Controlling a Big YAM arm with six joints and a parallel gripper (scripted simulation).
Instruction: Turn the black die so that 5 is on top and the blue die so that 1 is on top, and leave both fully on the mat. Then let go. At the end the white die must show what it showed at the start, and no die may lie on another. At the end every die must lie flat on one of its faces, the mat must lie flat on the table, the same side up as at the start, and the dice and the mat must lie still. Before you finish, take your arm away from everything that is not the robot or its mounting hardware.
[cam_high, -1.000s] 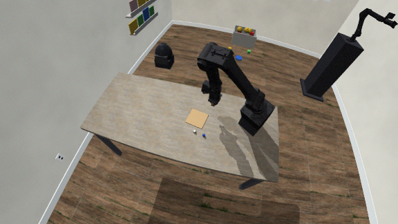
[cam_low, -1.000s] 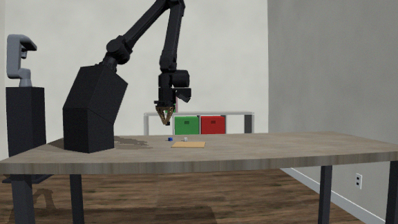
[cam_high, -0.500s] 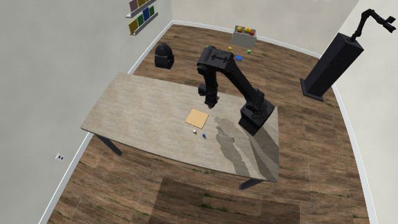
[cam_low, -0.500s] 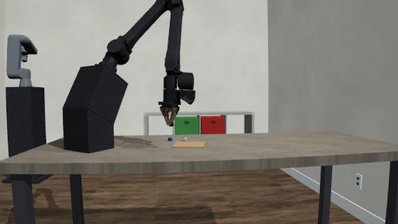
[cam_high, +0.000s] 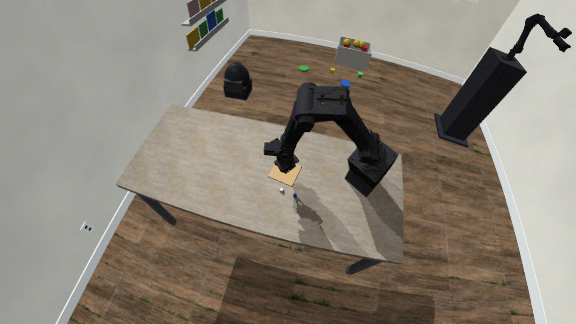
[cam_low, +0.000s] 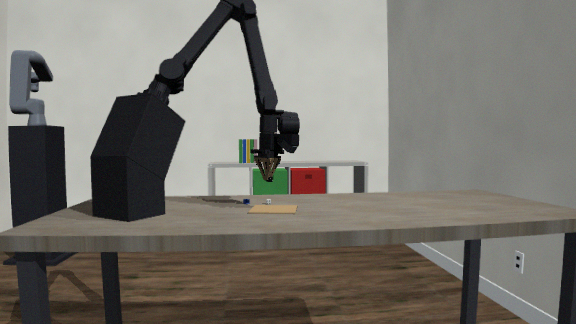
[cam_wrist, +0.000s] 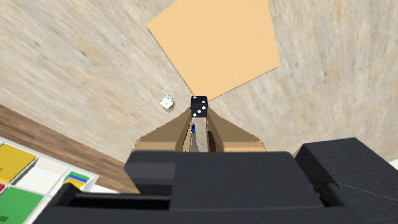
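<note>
The white die is 6 cm to the left of my hand and 9 cm below it. Round my hand: black die: 1 cm ahead, 1 cm to the right; blue die: 7 cm behind, 7 cm to the left, 9 cm below; tan mat: 2 cm ahead, 6 cm to the right, 9 cm below.
</note>
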